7 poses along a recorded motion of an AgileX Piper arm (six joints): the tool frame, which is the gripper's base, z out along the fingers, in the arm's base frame.
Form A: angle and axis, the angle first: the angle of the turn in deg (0 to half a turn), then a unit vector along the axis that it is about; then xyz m.
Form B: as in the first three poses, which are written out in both.
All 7 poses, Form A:
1: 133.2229, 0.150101, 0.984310, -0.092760, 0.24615, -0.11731, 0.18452
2: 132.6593, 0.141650, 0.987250, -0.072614, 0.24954, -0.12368, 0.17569
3: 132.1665, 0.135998, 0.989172, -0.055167, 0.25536, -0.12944, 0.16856
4: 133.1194, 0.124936, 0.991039, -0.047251, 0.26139, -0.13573, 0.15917
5: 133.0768, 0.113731, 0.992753, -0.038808, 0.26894, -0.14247, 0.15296
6: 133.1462, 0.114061, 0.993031, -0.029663, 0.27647, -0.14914, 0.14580
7: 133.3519, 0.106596, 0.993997, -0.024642, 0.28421, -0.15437, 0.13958
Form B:
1: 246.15, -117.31, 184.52, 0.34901, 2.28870, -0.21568
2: 249.54, -123.68, 175.69, 0.32797, 2.28582, -0.16813
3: 255.36, -129.44, 168.56, 0.31371, 2.28176, -0.12726
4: 261.39, -135.73, 159.17, 0.29027, 2.30255, -0.10978
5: 268.94, -142.47, 152.96, 0.26415, 2.30580, -0.09014
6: 276.47, -149.14, 145.80, 0.26506, 2.30764, -0.06893
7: 284.21, -154.37, 139.58, 0.24809, 2.31346, -0.05735
